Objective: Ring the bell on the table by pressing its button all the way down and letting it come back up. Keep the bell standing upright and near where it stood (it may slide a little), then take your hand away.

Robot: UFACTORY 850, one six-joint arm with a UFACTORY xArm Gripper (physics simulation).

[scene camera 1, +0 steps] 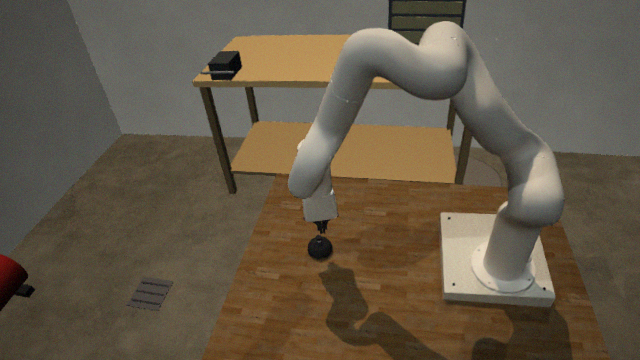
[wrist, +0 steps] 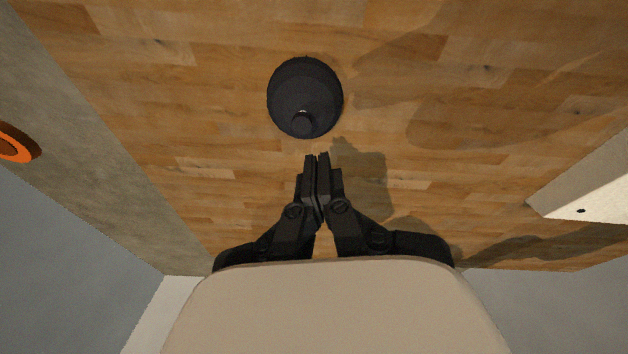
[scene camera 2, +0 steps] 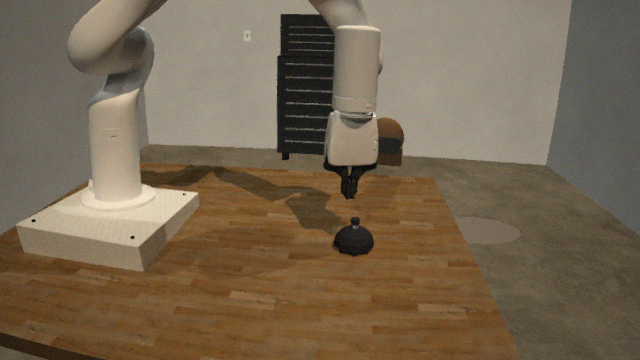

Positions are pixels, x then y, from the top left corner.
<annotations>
My gripper shows in scene camera 1 [322, 230], in the wrist view and in scene camera 2. One and the same spot on my gripper: [scene camera 2: 348, 183] is [wrist: 326, 187].
</annotations>
